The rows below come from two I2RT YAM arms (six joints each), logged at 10 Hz.
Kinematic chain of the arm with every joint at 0, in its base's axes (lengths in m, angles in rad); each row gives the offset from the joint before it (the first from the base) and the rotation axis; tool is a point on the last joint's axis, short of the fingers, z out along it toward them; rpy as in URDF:
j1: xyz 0 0 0.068 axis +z
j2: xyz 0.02 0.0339 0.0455 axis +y
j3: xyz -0.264 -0.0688 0 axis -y
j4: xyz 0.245 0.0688 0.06 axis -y
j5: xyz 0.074 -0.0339 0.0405 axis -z
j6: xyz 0.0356 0 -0.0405 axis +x
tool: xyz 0 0 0 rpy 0 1.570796 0
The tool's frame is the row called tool.
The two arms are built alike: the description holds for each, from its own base.
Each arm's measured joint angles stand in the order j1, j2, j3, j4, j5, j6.
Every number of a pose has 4 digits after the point.
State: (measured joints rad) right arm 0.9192 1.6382 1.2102 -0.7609 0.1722 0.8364; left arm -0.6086 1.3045 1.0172 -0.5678 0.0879 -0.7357
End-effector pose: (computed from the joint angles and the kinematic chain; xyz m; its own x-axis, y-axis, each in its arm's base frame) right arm 0.2027 0.2557 0.2286 -0.9298 -0.0133 -0.3678 -0.0813 0.9821 0.1701; left arm 0.2233 -0.1594 0.2737 -0.8729 -0.2065 -0.4420 0.0417 0.8710 -0.4895
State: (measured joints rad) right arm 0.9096 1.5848 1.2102 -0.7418 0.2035 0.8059; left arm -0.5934 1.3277 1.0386 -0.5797 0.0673 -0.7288
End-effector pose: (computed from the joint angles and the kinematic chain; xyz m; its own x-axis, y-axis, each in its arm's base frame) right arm 0.2031 0.2493 0.2458 -0.9004 -0.0067 -0.4349 -0.0995 0.9766 0.1909; left arm 0.2301 -0.1581 0.2738 -0.8678 -0.2162 -0.4475 0.0215 0.8833 -0.4684
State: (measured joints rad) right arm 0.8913 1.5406 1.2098 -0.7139 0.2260 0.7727; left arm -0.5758 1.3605 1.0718 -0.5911 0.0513 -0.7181
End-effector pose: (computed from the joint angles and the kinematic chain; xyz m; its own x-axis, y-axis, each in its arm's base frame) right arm 0.2059 0.2422 0.2606 -0.8690 0.0069 -0.4948 -0.1128 0.9708 0.2118; left arm 0.2394 -0.1576 0.2750 -0.8626 -0.2234 -0.4539 0.0049 0.8935 -0.4491
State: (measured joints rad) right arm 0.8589 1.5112 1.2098 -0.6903 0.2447 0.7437; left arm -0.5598 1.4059 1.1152 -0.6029 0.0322 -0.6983
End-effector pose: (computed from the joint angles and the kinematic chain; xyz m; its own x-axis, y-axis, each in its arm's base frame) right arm 0.2126 0.2332 0.2708 -0.8411 0.0307 -0.5400 -0.1067 0.9694 0.2213; left arm 0.2513 -0.1588 0.2758 -0.8580 -0.2206 -0.4638 -0.0050 0.9065 -0.4221
